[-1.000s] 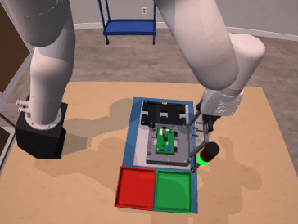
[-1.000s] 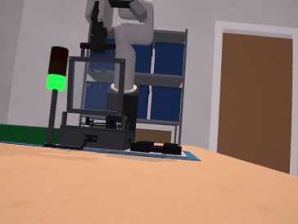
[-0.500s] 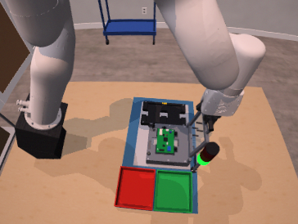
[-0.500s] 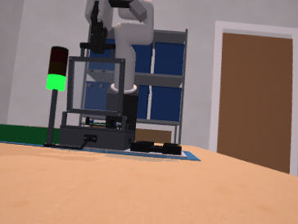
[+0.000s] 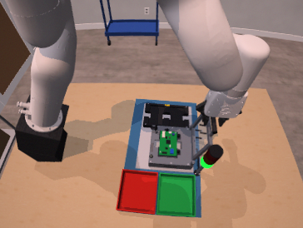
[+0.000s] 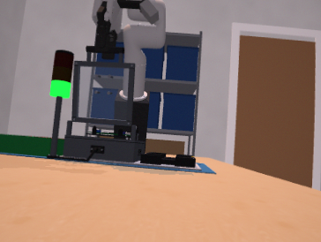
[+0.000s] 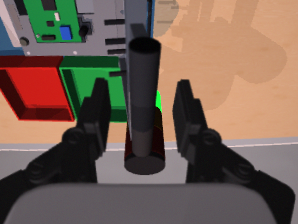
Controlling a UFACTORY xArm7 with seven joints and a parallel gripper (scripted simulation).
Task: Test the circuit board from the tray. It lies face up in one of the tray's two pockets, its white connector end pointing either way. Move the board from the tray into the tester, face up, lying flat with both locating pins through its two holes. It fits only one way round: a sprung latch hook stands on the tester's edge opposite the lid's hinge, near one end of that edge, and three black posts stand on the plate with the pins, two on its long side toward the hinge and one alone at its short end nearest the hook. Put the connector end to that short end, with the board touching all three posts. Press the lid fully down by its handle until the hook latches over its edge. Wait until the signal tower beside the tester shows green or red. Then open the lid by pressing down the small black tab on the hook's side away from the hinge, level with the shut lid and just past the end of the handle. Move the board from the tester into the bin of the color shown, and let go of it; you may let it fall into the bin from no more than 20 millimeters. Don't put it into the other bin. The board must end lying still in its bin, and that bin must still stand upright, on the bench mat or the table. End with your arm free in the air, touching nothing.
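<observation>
My gripper is now 200 mm above the green circuit board, 130 mm past it and 30 mm to the right of it. The rest, counted from my hand: tester's clear lid: 90 mm below, 20 mm behind; then tester's plate: 200 mm below, 120 mm behind, 40 mm to the left; then latch hook: 190 mm below, 170 mm behind, 100 mm to the left.
</observation>
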